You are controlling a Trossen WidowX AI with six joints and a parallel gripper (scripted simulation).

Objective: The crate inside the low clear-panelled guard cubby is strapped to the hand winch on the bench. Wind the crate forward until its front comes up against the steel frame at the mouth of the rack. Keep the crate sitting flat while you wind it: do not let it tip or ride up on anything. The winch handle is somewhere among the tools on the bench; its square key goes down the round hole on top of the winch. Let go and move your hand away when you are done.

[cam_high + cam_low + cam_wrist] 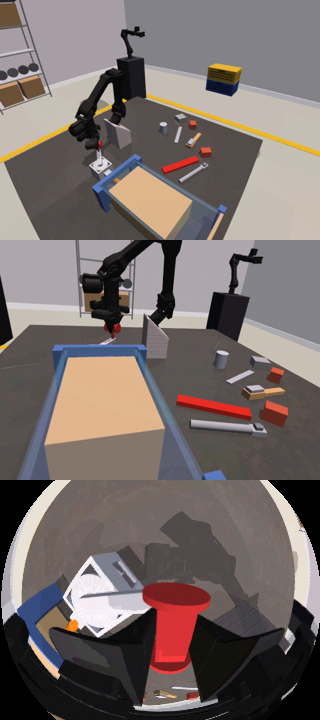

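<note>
The winch handle is 40 mm ahead of my gripper tip, 10 mm to the right of it and 20 mm below it. The rest, counted from my gripper tip: white winch (80 mm ahead, 50 mm to the right, 100 mm below); clear-panelled cubby (490 mm ahead, 10 mm below); red knob (10 mm above).
</note>
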